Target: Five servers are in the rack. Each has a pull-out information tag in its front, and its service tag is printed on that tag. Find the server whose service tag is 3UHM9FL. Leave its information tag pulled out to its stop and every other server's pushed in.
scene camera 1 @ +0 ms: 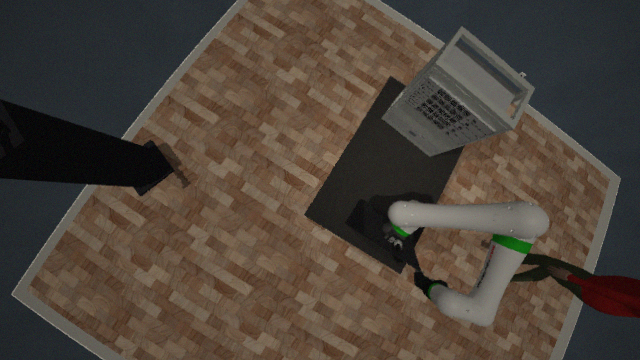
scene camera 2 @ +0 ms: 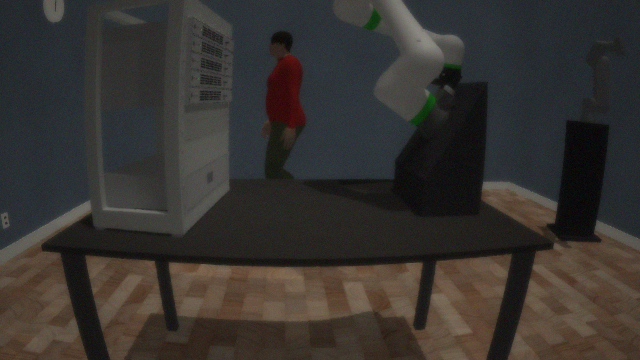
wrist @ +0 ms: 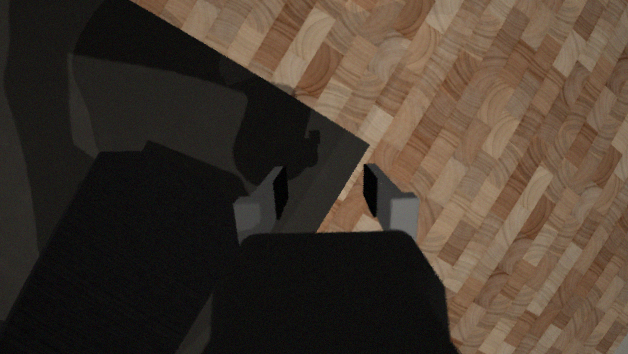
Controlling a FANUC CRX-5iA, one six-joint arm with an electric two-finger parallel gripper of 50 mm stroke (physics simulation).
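Seen in the pictures: gripper, between the fingertips: (scene camera 1: 417,274) (wrist: 325,181); arm's base, origin of its link: (scene camera 1: 392,234) (scene camera 2: 437,121).
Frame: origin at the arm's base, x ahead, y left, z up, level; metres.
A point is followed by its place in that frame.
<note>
The light grey rack (scene camera 1: 417,134) {x 0.668, y 0.332, z -0.144 m} (scene camera 2: 175,150) {x 0.617, y 0.605, z -0.059 m} stands at one end of the table. Five servers (scene camera 1: 442,107) {x 0.635, y 0.402, z 0.186 m} (scene camera 2: 211,65) {x 0.639, y 0.394, z 0.159 m} sit stacked in its upper part, with dark vent grilles in front. Their information tags and the print on them are too small to make out, and I cannot tell which are in or out. The rack does not show in the wrist view. My gripper (wrist: 325,181) {x -0.032, y -0.312, z -0.031 m} (scene camera 1: 419,276) {x -0.032, y -0.312, z -0.031 m} (scene camera 2: 441,80) is open and empty, with its fingers wide apart. It points down near the table corner beside the black slanted pedestal, far from the rack.
The dark table (scene camera 1: 370,160) {x 0.311, y 0.399, z -0.276 m} (scene camera 2: 300,235) {x 0.342, y 0.474, z -0.276 m} (wrist: 342,147) {x -0.048, y -0.367, z -0.276 m} carries the black slanted pedestal (scene camera 1: 367,217) {x -0.050, y 0.174, z -0.003 m} (scene camera 2: 460,160) {x -0.068, y 0.193, z -0.103 m} (wrist: 125,240) {x 0.030, y -0.166, z -0.050 m} under my arm. A person in red (scene camera 1: 610,295) (scene camera 2: 286,90) is beyond the table. Another black pedestal (scene camera 1: 75,155) (scene camera 2: 585,175) stands apart on the floor.
</note>
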